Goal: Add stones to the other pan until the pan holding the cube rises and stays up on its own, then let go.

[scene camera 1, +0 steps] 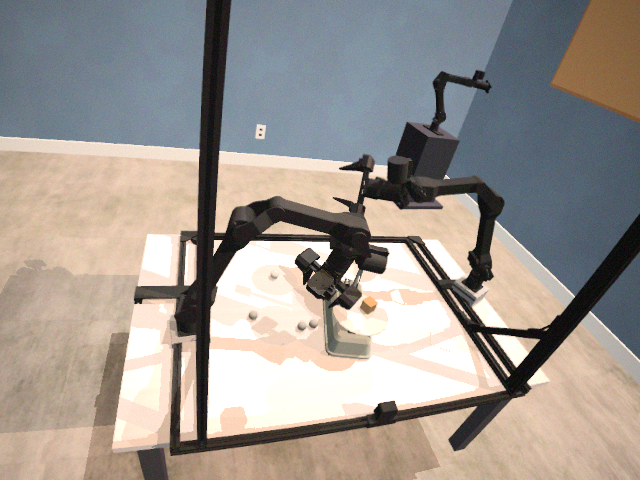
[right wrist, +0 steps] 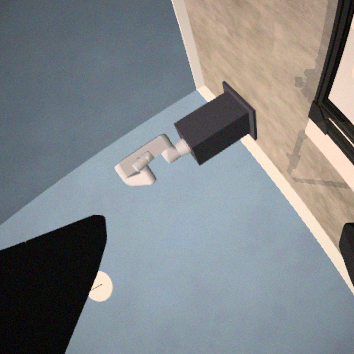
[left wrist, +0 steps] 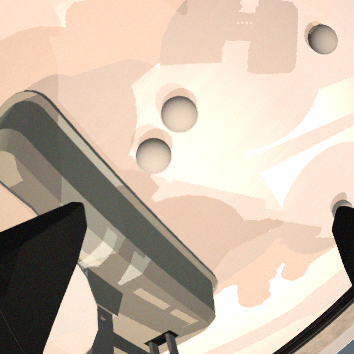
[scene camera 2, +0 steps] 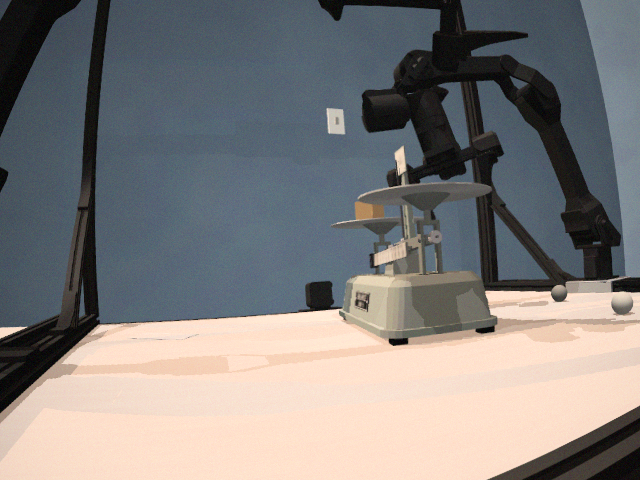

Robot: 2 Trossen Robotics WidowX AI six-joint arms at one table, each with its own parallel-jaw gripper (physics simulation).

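Places are measured from the left arm's base along level axes (x right, y back, z down), in centimetres.
Pixels of known places: left gripper, fingertip midpoint: (left wrist: 215, 218) (scene camera 2: 462, 214); right gripper, fingertip midpoint: (scene camera 1: 335, 183) (right wrist: 230, 233); left arm's base, origin of the base link: (scene camera 1: 189, 326) (scene camera 2: 598, 279); right arm's base, origin of the base link: (scene camera 1: 472, 284).
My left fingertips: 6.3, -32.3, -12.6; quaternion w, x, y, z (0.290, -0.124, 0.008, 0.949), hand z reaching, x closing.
For each thing: its top centre in the pictures, then the offset to it from my left fingertips, as dx, dy, dz. "pt": a spot on its surface instead.
- orange cube, middle of its top: (scene camera 2: 369, 201) (scene camera 1: 370, 301) +7.0, -12.4, -2.7
- small black box, surface spot: (scene camera 2: 318, 295) pt +28.9, -10.1, +11.8
The balance scale (scene camera 1: 348, 347) (scene camera 2: 439, 304) (left wrist: 100, 172) stands on the table. The orange cube (scene camera 1: 368, 304) (scene camera 2: 369, 210) rests on its lower pan (scene camera 1: 369, 325) (scene camera 2: 345, 224). The other pan (scene camera 2: 385, 194) is higher, with no stone visible above its rim; in scene camera 1 my left arm hides it. Two grey stones (left wrist: 179, 114) (left wrist: 153, 155) (scene camera 1: 301, 326) (scene camera 1: 313, 323) lie beside the base; others (scene camera 1: 252, 314) (scene camera 1: 273, 274) (scene camera 2: 621, 303) lie farther off. My left gripper (scene camera 1: 317, 295) (left wrist: 215, 218) is open and empty, above the table beside the scale. My right gripper (scene camera 1: 340, 183) (right wrist: 230, 233) is open and empty, high up.
A black frame (scene camera 1: 284, 432) runs around the table, with uprights (scene camera 1: 206, 155) at its sides. A small black box (scene camera 1: 385, 411) (scene camera 2: 318, 295) is fixed on the frame. Another small arm stands on a dark pedestal (scene camera 1: 423, 149) (right wrist: 215, 125) off the table.
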